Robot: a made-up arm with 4 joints.
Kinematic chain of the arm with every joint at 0, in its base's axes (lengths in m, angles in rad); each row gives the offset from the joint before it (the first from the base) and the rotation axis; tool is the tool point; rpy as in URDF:
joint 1: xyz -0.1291 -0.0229 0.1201 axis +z
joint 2: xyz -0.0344 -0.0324 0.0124 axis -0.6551 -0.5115 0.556
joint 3: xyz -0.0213 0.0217 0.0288 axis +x
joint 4: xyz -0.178 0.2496 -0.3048 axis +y
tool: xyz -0.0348 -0.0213 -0.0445 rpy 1.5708 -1.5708 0
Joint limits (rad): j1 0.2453..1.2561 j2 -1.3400..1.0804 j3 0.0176..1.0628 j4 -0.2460..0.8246
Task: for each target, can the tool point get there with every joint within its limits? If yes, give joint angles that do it. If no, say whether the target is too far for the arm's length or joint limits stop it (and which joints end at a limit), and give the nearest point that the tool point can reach.
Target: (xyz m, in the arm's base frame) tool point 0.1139 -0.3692 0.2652
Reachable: no: joint limits stop it (at a limit: joint 2, joint 3, joint 4) | nearest point -0.0134 -0.1878 -0.2951 | short by 0.603 m
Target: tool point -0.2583 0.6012 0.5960
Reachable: no: too far | nearest point -0.2280 0.3329 0.4279 | short by 0.318 m
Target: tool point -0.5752 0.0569 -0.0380
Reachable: yes | joints 0.5790 0.2850 0.7331 0.5498
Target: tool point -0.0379 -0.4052 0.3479
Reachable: no: joint limits stop it (at a limit: joint 1, joint 3, joint 4) | nearest point -0.5278 -0.2891 0.0402 | short by 0.590 m
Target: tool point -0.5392 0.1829 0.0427
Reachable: yes | joints 0.5527 -0.2655 0.4081 0.3085
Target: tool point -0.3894 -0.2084 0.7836
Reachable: no: too far | nearest point -0.4205 0.0625 0.4795 | short by 0.408 m
